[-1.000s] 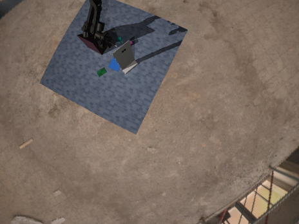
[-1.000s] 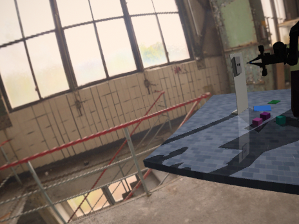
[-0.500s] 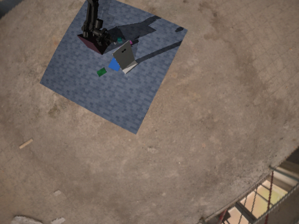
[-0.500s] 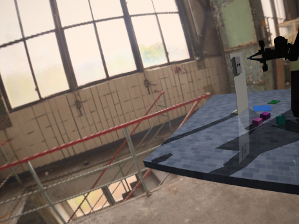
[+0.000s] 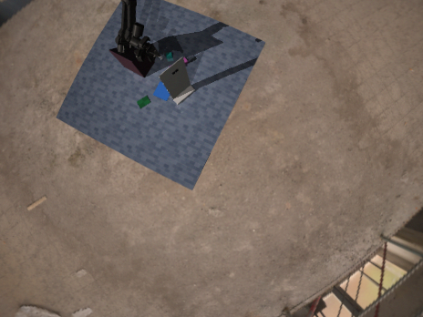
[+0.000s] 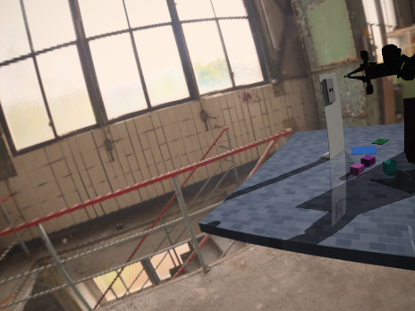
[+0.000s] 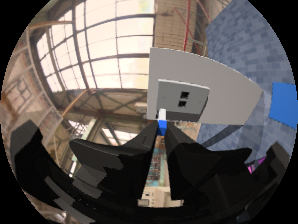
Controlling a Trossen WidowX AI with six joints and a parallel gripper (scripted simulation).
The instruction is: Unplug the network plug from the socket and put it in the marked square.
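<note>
My gripper tip is now 30 mm past the blue marked square, 90 mm to the left of it and 380 mm above it. From my gripper tip the other things lie so: upright grey panel: 110 mm ahead, 20 mm to the right, 190 mm below; purple cube: 60 mm behind, 100 mm to the left, 370 mm below; network plug: right at my gripper tip.
</note>
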